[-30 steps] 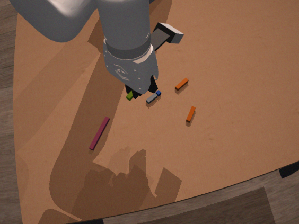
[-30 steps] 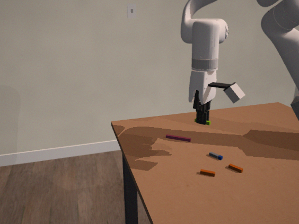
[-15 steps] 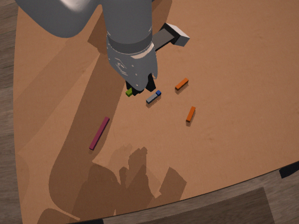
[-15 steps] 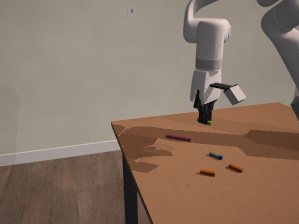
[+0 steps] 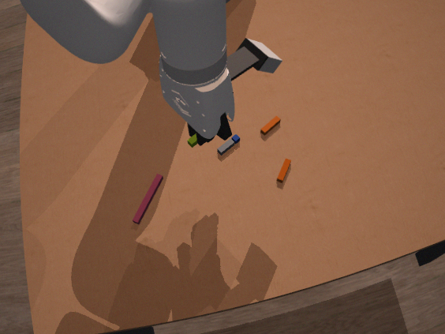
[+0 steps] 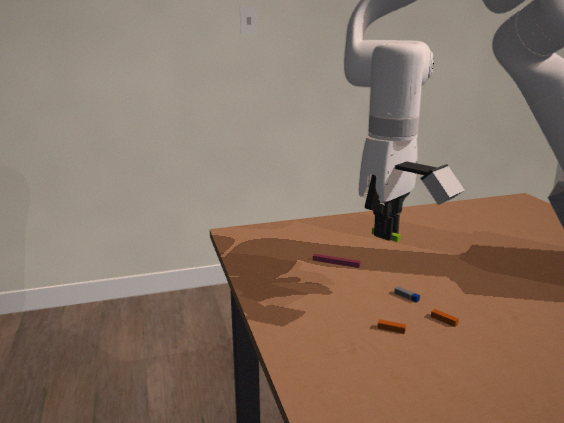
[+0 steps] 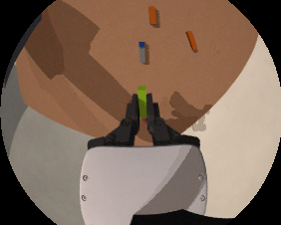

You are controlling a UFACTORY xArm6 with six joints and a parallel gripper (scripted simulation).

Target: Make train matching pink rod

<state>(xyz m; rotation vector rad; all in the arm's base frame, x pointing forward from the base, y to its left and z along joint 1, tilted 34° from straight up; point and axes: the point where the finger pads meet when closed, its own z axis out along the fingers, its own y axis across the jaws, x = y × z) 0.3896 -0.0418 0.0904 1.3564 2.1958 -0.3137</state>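
Right now my hand is 110 mm above the grey rod, 40 mm to the right of it and 10 mm past it. Round my hand: lime rod 20 mm below; then pink rod 110 mm to the right, 110 mm below, 30 mm ahead; then blue rod 110 mm below, 60 mm to the left, 20 mm behind.
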